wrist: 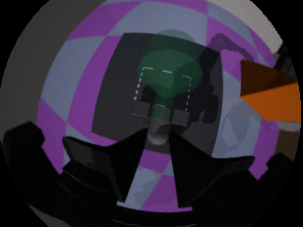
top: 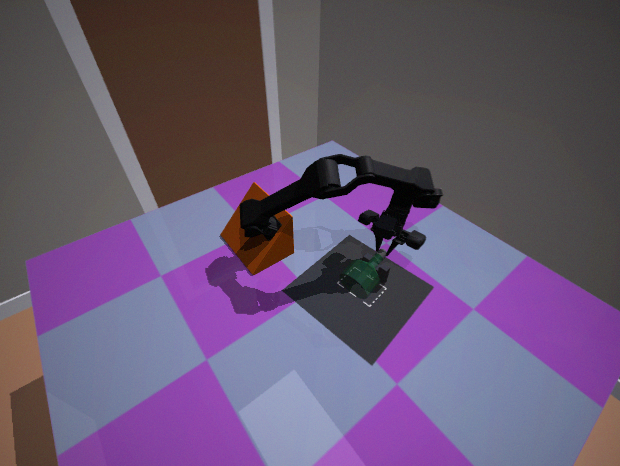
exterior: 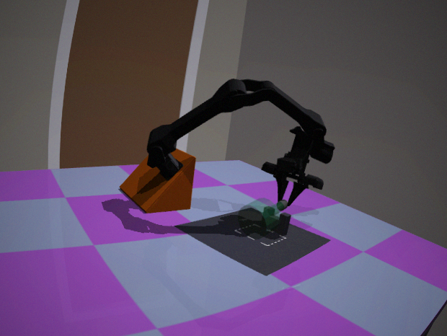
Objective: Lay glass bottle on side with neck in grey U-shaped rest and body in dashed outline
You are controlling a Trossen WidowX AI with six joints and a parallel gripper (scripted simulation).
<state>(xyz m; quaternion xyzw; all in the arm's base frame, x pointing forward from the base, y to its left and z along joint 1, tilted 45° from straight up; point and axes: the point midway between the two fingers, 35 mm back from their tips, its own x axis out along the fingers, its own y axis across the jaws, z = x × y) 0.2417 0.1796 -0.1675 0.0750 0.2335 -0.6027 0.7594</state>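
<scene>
The green glass bottle lies 5 cm to the right of my gripper tip, 1 cm below it and 1 cm ahead of it. Also, from my gripper tip: dark mat: 10 cm to the right, 7 cm below, 2 cm ahead.
</scene>
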